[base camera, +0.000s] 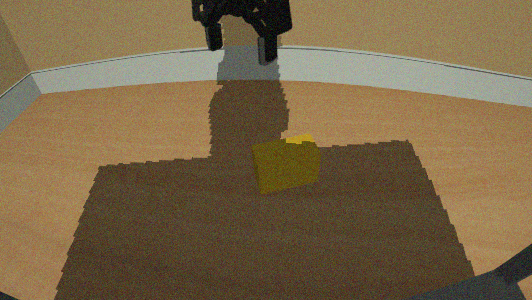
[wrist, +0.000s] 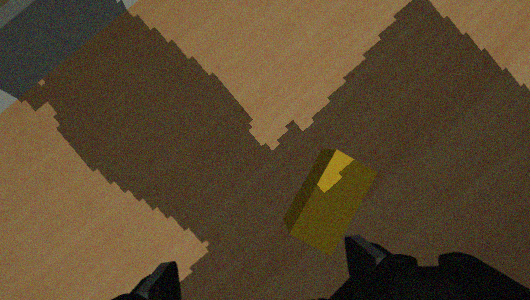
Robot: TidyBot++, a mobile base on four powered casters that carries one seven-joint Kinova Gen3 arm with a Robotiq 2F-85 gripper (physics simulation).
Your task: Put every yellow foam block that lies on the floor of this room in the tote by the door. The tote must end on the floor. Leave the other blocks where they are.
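Places are measured from the arm's base along level axes (x left, y back, z up), in millimetres.
Pixels of known places: gripper, fingertip midpoint: (base camera: 239, 55) (wrist: 263, 267).
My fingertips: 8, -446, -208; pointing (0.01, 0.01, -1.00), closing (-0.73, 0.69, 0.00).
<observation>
Behind a point stands the place of what it marks, as x, y, z.
A yellow foam block (base camera: 287, 167) {-44, -375, -349} (wrist: 332, 210) {-39, -394, -337} lies on the floor, mostly in shadow, with a small lit patch on its top. In the base camera view it is a little right of the middle; in the wrist view it is right of the middle and turned at a slant. My gripper (base camera: 241, 49) {8, -446, -209} (wrist: 263, 267) {8, -446, -209} is open and empty, raised above the floor. In the wrist view the block's near end shows close to the right fingertip, off centre from the gap between the fingers. The tote does not show in either view.
A pale baseboard (base camera: 400, 72) {-359, -640, -348} and a tan wall (base camera: 390, 25) {-320, -660, -235} run behind the block, with a wall corner at the left. A broad shadow covers much of the wooden floor (base camera: 150, 115) {232, -604, -397}. Dark parts show at the lower corners of the base camera view.
</observation>
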